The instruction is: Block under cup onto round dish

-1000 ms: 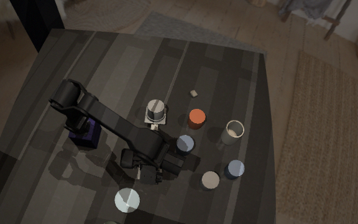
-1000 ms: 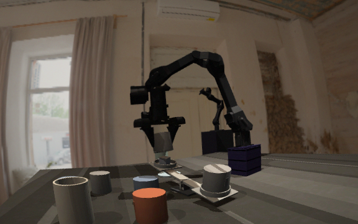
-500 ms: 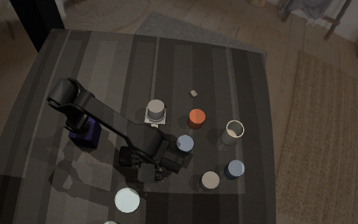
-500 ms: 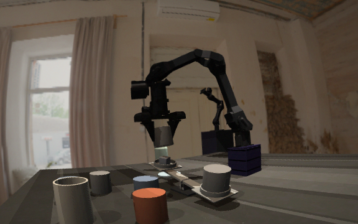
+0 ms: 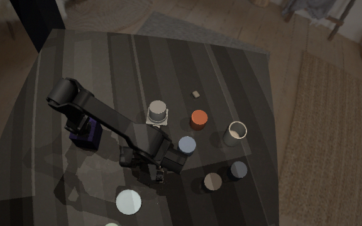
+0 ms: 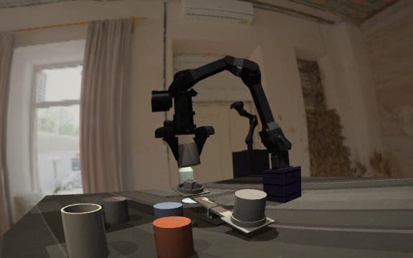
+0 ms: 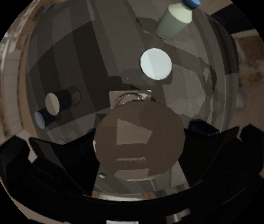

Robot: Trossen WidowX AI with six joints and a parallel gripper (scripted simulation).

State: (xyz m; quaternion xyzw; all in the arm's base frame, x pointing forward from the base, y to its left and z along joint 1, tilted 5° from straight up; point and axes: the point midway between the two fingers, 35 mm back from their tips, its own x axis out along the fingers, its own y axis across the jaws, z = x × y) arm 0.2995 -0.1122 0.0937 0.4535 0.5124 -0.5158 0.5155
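Right now the grey block is 80 mm below my gripper tip and 10 mm to the left of it. The rest, counted from my gripper tip: round pale dish: 170 mm below, 120 mm to the right, 70 mm behind; then pale green cylinder: 240 mm to the right, 100 mm behind, 60 mm below; then small balance: 150 mm below, 130 mm to the left.
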